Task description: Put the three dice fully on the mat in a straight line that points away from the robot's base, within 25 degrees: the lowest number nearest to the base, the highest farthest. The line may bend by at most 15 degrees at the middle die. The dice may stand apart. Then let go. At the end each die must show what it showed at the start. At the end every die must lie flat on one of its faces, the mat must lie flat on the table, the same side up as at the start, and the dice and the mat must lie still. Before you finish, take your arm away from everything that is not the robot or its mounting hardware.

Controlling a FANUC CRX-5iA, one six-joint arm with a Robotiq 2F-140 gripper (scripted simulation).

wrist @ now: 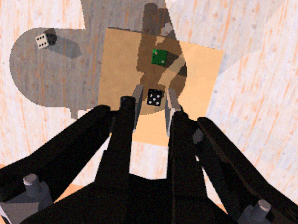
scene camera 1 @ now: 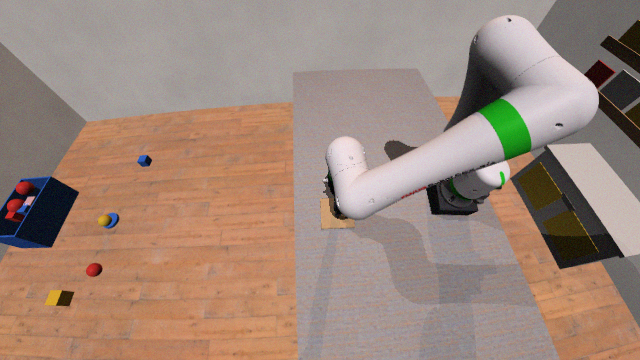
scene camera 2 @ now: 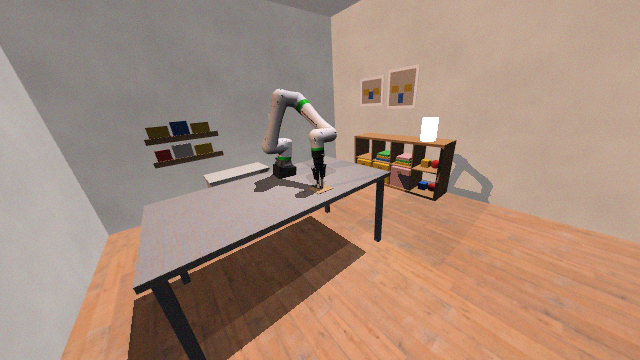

In view: the gripper (wrist: 154, 97) and a tan mat (wrist: 191, 69).
